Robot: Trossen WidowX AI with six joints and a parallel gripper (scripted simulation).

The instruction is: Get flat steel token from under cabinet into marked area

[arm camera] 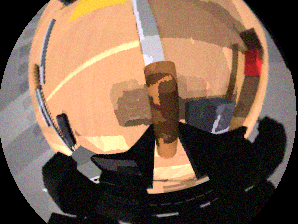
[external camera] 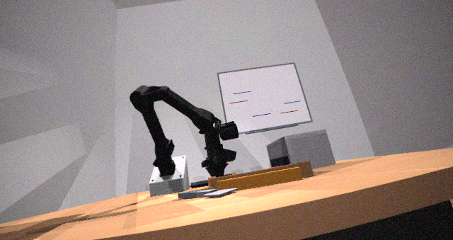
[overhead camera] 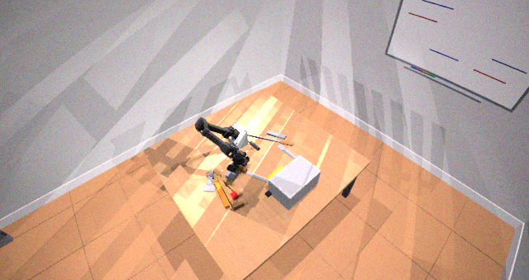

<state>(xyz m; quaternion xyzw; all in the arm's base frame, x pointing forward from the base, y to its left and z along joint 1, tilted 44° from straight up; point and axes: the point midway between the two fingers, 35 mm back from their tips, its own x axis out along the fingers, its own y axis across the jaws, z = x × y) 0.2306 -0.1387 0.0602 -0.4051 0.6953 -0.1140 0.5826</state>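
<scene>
Right now my gripper tip is 30 mm short of the grey block, 70 mm to the left of it and 10 mm below it. Round my gripper tip: orange bar (120 mm ahead, 210 mm to the right, 10 mm above); then thin wooden stick (50 mm ahead, 130 mm to the right); then red block (190 mm ahead, 150 mm to the right, 10 mm above).
</scene>
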